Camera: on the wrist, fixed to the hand. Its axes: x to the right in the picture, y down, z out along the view.
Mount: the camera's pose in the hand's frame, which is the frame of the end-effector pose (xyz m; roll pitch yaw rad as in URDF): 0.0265 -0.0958 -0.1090 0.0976 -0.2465 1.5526
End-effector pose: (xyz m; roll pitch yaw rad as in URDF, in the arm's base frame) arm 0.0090 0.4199 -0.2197 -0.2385 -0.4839 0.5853
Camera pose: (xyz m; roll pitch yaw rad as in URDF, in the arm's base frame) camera 0.1265 0.3552 -0.2811 -0.3906 -0.0153 2.1442
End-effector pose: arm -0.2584 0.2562 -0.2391 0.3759 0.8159 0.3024
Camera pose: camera -0.3214 0.1851 -0.3520 1.0159 -0.3969 1.3800
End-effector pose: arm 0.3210 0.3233 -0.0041 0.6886 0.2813 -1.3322
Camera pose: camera 0.3129 0.3366 -0.1508 0.5652 -0.8758 -0.1460
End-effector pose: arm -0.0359 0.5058 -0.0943 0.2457 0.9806 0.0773
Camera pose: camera -0.1229 0.4324 -0.1881 1.1331 -0.2509 1.2197
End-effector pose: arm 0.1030 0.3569 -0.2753 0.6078 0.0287 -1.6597
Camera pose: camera 0.0847 0.3361 -0.4202 0.1570 -0.8529 -0.1486
